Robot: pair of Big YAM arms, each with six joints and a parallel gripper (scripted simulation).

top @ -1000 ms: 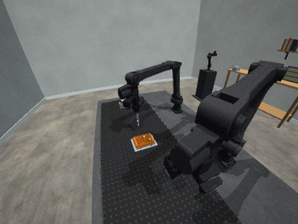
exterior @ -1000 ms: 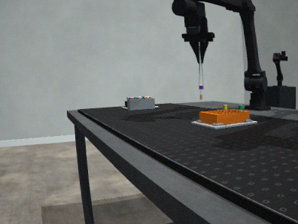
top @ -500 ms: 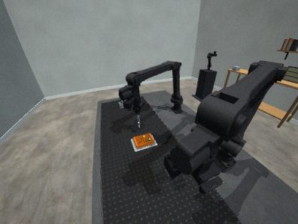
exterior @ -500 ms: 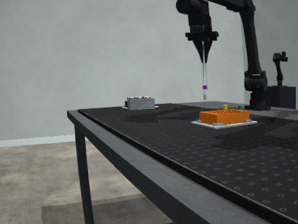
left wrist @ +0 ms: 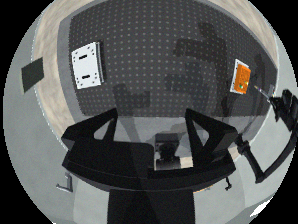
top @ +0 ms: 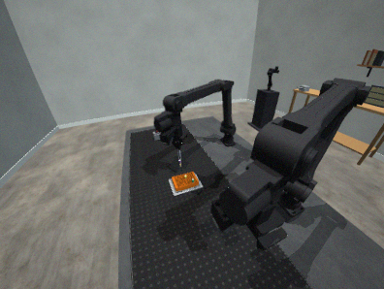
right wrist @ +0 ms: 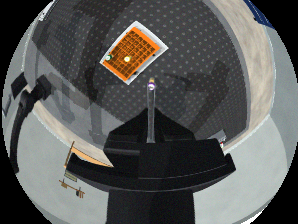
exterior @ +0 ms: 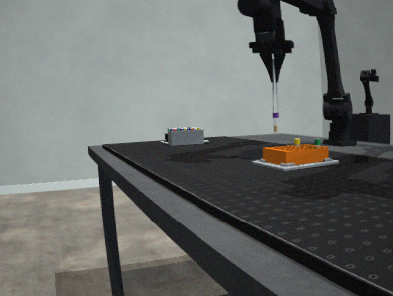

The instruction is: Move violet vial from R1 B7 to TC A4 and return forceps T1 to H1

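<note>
My right hand is 170 mm above the orange tube carrier, 80 mm to the right of it and 10 mm past it.
</note>
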